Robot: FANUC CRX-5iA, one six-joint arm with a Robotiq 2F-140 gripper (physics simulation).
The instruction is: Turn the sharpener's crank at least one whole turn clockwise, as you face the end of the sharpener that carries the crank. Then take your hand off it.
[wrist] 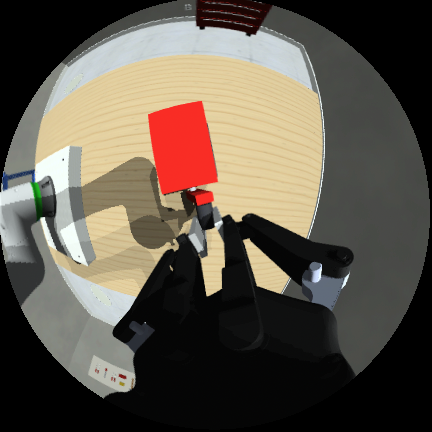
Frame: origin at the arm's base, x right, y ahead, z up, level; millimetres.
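Seen in the pictures: gripper, fingertip midpoint: (208, 219); arm's base, origin of the base link: (48, 195).
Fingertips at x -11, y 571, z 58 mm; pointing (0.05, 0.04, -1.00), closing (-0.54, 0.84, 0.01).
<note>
Offsets run from my fingertips to a thing's top centre. "pt": to the spot under its first point. Level surfaces: height alone.
The sharpener @(pt dx -97, dy -46, dz +20 mm) (183, 147) is a bright red box seen from above on the wooden table, a little above the middle of the wrist view. Its crank @(dx -34, dy -21, dz +32 mm) (202, 197) is a short red arm at the box's near end, with a black handle @(pt dx -15, dy -9, dz +28 mm) (204, 215) that points toward my gripper. My gripper (208, 219) is shut on the black handle, with one grey fingertip pad on each side of it. The sharpener's side faces and part of the crank's shaft are hidden.
The wooden table @(dz -108 mm) (270, 125) lies under the sharpener. The robot's white and grey base (60, 200) stands at the left, with the arm's shadow beside it. A dark red slatted object (232, 15) is beyond the table's far edge.
</note>
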